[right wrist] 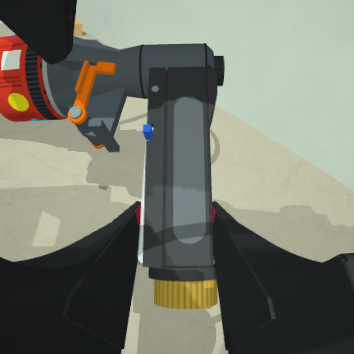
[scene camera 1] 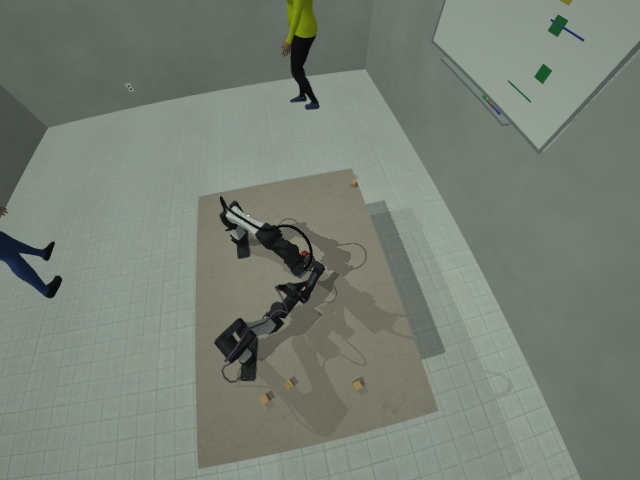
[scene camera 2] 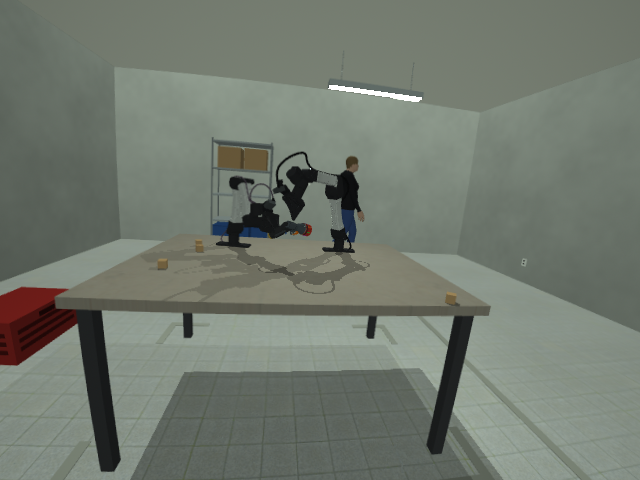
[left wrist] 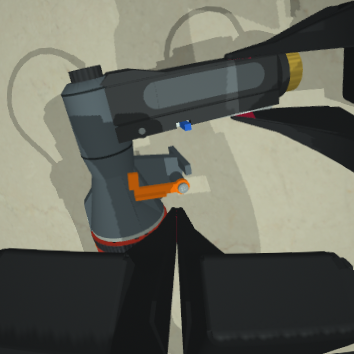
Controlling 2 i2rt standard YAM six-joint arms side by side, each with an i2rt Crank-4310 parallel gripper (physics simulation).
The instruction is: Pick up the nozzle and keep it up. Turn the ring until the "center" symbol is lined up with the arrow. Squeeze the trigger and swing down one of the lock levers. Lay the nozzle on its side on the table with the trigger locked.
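Places are measured from the left arm's base along level axes (x ahead, y left, z up), in metres.
Pixels of known places: left gripper, fingertip midpoint: (right wrist: 61, 58) (scene camera 2: 293, 220) (left wrist: 176, 211); right gripper, fingertip midpoint: (right wrist: 175, 205) (scene camera 1: 311, 282) (scene camera 2: 278, 231) (left wrist: 226, 86); left arm's base, origin of the base link: (scene camera 1: 242, 243) (scene camera 2: 338, 250); right arm's base, origin of the base link: (scene camera 1: 249, 358) (scene camera 2: 233, 245).
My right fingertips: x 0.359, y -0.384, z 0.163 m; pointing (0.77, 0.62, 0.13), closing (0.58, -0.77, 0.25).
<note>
For each thing: its middle in the pictures, then the offset to it from my right fingertips. "spot": a spot on its surface instead.
- dark grey nozzle, surface spot: (right wrist: 187, 175) spot: dx +0.004, dy +0.001, dz +0.020 m
- yellow end cap, surface spot: (right wrist: 185, 294) spot: dx -0.032, dy -0.033, dz -0.009 m
- red ring, body centre: (right wrist: 33, 77) (left wrist: 134, 238) (scene camera 2: 305, 229) (scene camera 1: 305, 257) dx -0.004, dy +0.130, dz +0.017 m
- orange lock lever, body centre: (right wrist: 84, 89) (left wrist: 158, 189) dx -0.002, dy +0.076, dz +0.033 m
- grey trigger, body centre: (right wrist: 98, 150) (left wrist: 190, 160) (scene camera 2: 289, 231) (scene camera 1: 307, 271) dx -0.006, dy +0.056, dz +0.003 m
The dark grey nozzle (scene camera 2: 297, 228) (left wrist: 110, 125) (right wrist: 187, 175) is held above the table. My right gripper (left wrist: 226, 86) (right wrist: 175, 205) is shut on its handle, near the yellow end cap (right wrist: 185, 294). The red ring (scene camera 1: 304, 253) (scene camera 2: 308, 229) (right wrist: 12, 92) shows a white square and a yellow circle in the right wrist view; the arrow cannot be made out. An orange lock lever (left wrist: 155, 191) (right wrist: 85, 92) lies beside the grey trigger (right wrist: 109, 135). My left gripper (scene camera 2: 294, 218) (left wrist: 176, 211) is shut and empty, its fingertips close to the lever and ring, partly hiding the ring.
Small wooden cubes (scene camera 1: 357, 384) (scene camera 1: 353, 183) (scene camera 2: 162, 264) (scene camera 2: 450, 298) lie on the table (scene camera 1: 227, 428) (scene camera 2: 258, 304). Both arms reach in close together over its middle. A red cabinet (scene camera 2: 31, 320), a shelf rack (scene camera 2: 212, 186) and people stand away from the table.
</note>
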